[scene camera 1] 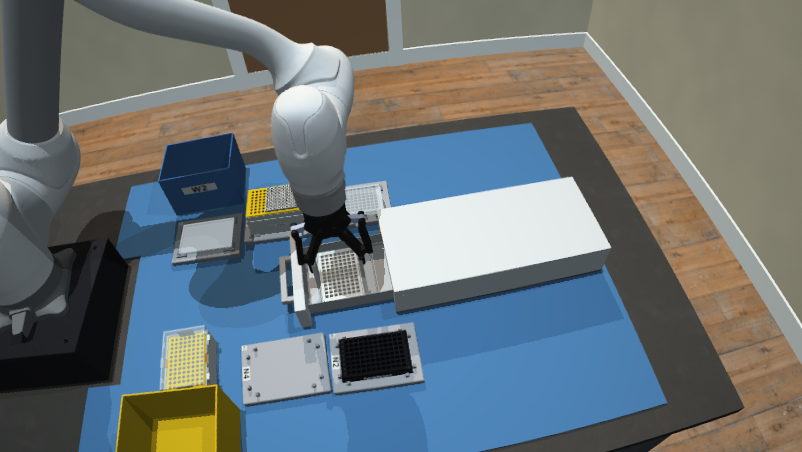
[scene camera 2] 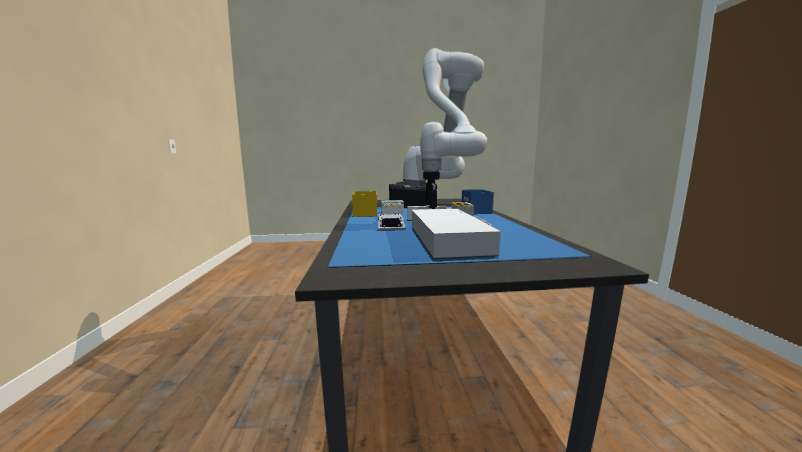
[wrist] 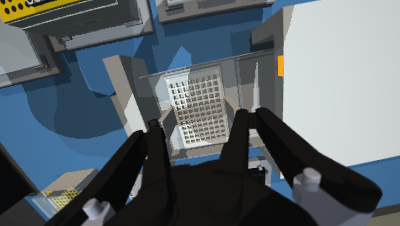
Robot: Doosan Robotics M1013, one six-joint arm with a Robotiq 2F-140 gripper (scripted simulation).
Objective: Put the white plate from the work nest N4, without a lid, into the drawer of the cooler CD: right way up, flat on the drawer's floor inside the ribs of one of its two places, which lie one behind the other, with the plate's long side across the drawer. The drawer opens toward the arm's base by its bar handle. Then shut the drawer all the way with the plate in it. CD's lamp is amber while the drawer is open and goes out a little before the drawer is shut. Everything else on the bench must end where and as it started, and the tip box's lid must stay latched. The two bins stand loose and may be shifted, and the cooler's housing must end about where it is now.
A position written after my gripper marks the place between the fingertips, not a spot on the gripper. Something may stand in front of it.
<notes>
I see my gripper [scene camera 1: 340, 275], a white cooler CD [scene camera 1: 446, 250], a white plate [scene camera 1: 349, 270], a blue bin [scene camera 1: 204, 185], a black plate [scene camera 1: 368, 344] and a clear plate [scene camera 1: 369, 206].
The white cooler CD also shows in scene camera 2 [scene camera 2: 446, 233] and in the wrist view [wrist: 329, 69]. The white plate also shows in the wrist view [wrist: 200, 94]. My gripper is seen too in the wrist view [wrist: 199, 109]. Scene camera 2 misses the white plate, which is hidden by the white cooler CD. The wrist view does not show the blue bin: it is out of frame.
</notes>
